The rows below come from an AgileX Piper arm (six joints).
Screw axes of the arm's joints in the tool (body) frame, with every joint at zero. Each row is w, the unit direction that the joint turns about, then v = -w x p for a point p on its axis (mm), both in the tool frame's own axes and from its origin. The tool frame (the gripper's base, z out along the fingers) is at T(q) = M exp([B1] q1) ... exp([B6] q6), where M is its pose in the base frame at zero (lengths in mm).
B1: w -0.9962 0 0.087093 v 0.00 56.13 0.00
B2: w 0 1 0 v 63.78 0.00 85.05
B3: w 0 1 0 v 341.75 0.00 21.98
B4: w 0 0 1 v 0.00 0.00 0.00
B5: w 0 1 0 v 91.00 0.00 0.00
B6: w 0 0 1 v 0.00 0.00 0.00
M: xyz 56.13 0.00 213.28 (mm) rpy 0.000 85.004 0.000 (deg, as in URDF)
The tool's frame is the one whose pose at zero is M.
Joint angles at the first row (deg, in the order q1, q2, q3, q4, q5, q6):
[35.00 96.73 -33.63 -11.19 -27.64 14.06]
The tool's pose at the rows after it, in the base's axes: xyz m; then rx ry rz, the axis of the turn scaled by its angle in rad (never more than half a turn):
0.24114 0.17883 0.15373 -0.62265 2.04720 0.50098
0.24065 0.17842 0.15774 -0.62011 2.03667 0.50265
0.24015 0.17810 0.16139 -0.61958 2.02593 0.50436
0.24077 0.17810 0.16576 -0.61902 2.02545 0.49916
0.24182 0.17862 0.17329 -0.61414 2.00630 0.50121
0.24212 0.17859 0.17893 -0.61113 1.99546 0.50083
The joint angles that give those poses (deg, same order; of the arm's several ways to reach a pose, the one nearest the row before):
[35.00 96.23 -33.63 -11.19 -27.64 14.07]
[35.00 95.40 -33.63 -11.19 -27.42 14.06]
[35.00 94.67 -33.63 -11.29 -27.28 14.06]
[35.00 93.88 -34.12 -11.29 -25.99 14.06]
[35.00 92.78 -34.73 -11.29 -25.37 14.07]
[35.00 91.85 -35.13 -11.28 -24.65 14.06]

